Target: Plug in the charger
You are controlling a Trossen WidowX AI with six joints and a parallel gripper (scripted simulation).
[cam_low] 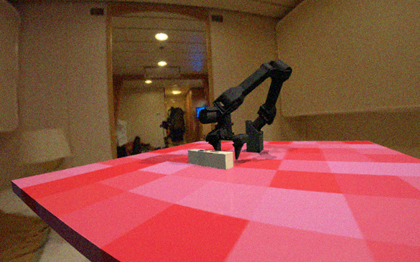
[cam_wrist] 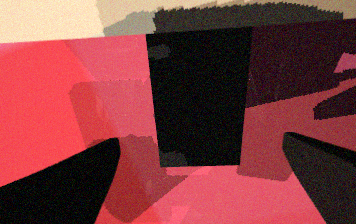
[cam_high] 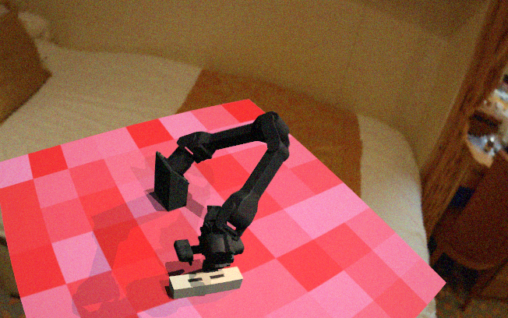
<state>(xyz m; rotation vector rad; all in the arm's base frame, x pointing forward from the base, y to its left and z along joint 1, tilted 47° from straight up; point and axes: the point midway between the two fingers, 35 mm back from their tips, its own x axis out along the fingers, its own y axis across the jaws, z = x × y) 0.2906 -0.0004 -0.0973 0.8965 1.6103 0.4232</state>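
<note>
Right now my gripper tip is 50 mm short of the dark grey charger, 10 mm to the left of it and 10 mm below it.
</note>
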